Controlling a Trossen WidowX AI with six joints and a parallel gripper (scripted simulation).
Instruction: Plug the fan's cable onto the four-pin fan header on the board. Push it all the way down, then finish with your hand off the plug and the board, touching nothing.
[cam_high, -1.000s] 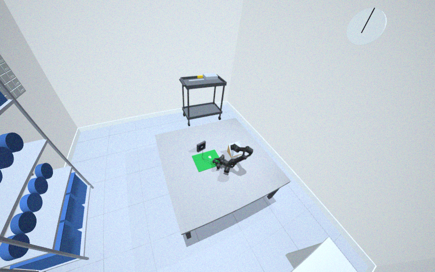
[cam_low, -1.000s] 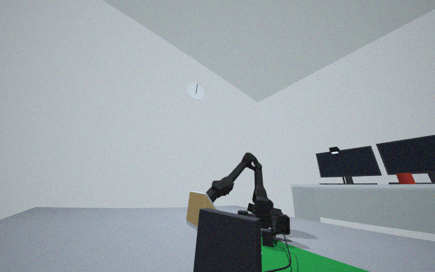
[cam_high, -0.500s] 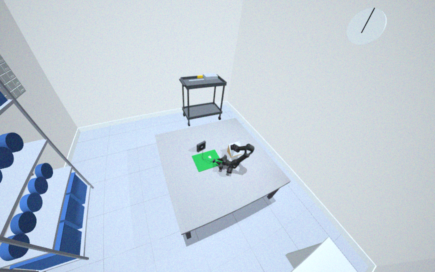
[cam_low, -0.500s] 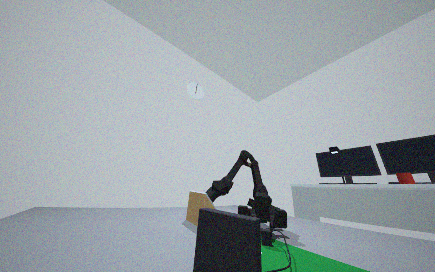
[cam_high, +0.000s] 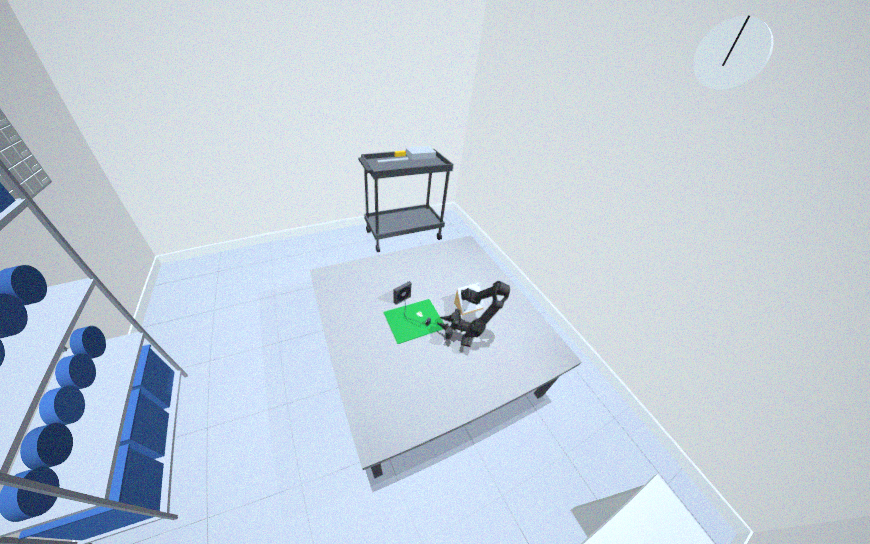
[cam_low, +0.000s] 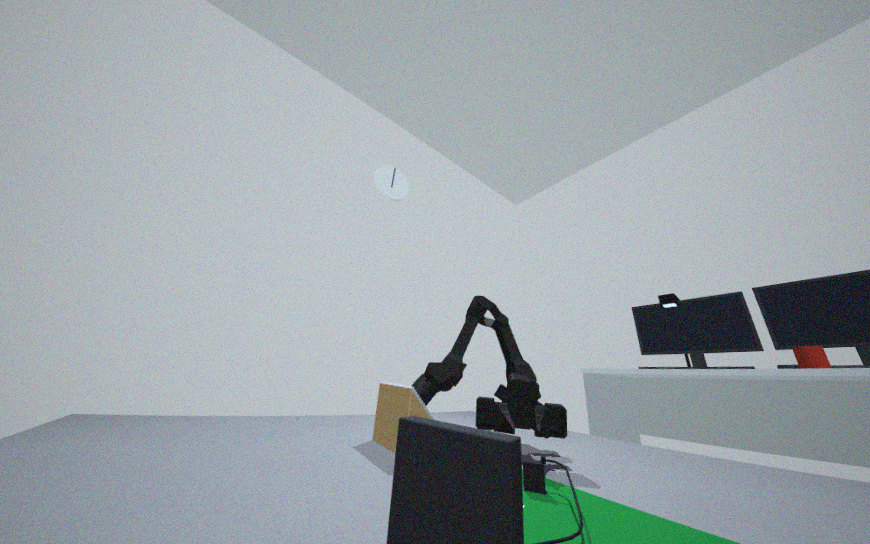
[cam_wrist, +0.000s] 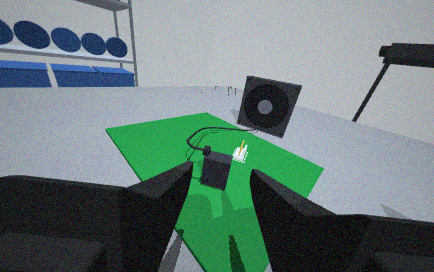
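Now: the dark plug 50 mm below my gripper tip, 50 mm ahead of it and 40 mm to the right of it. The rest, counted from my gripper tip: black fan: 260 mm to the right, 130 mm ahead, 10 mm below; green board: 110 mm ahead, 90 mm to the right, 90 mm below.
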